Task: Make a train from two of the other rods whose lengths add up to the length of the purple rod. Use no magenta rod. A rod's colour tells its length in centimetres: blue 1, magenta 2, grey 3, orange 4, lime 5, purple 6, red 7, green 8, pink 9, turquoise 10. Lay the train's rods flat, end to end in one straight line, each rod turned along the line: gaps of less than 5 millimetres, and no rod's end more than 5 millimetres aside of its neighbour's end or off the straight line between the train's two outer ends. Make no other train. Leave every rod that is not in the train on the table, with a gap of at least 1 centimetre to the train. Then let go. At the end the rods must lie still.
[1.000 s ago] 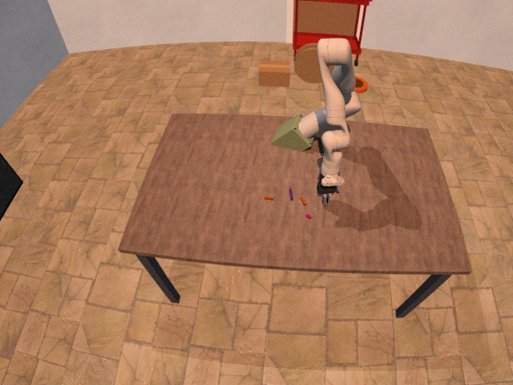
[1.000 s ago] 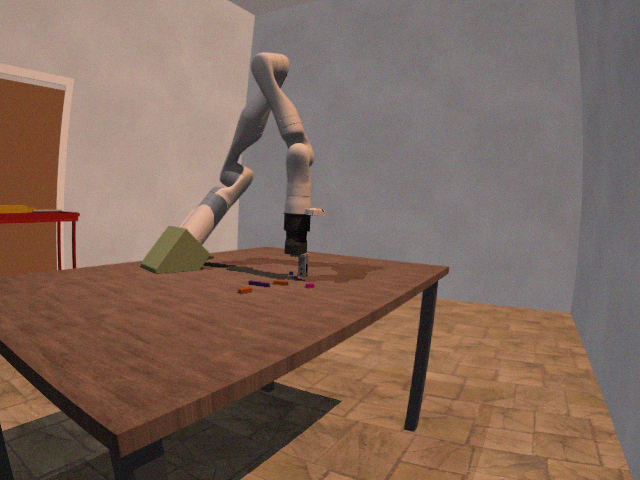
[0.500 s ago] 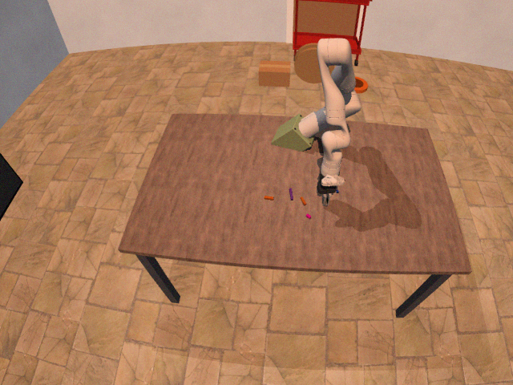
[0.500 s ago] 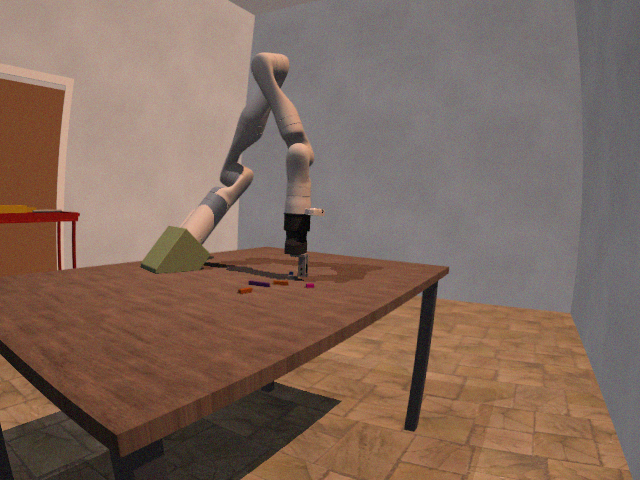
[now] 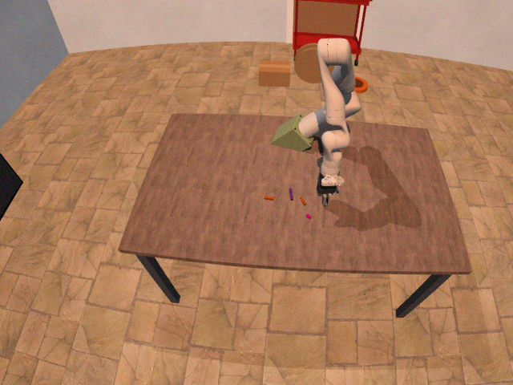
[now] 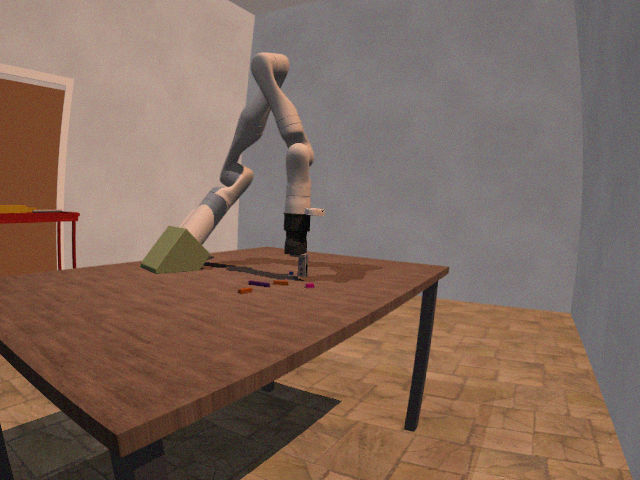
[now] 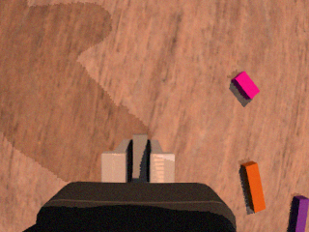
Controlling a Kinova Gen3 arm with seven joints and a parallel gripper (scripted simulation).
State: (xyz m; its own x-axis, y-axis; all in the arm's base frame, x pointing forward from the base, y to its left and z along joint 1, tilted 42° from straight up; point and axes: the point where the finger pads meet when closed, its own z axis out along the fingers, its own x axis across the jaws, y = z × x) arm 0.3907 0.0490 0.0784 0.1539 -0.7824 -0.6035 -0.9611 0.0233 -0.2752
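My hand is 80 mm past the blue rod, 60 mm to the right of it and 30 mm above it. Round my hand: magenta rod (70 mm ahead, 70 mm to the right, 30 mm below); then purple rod (50 mm behind, 150 mm to the right, 30 mm below); then orange rod (20 mm behind, 250 mm to the right, 30 mm below).
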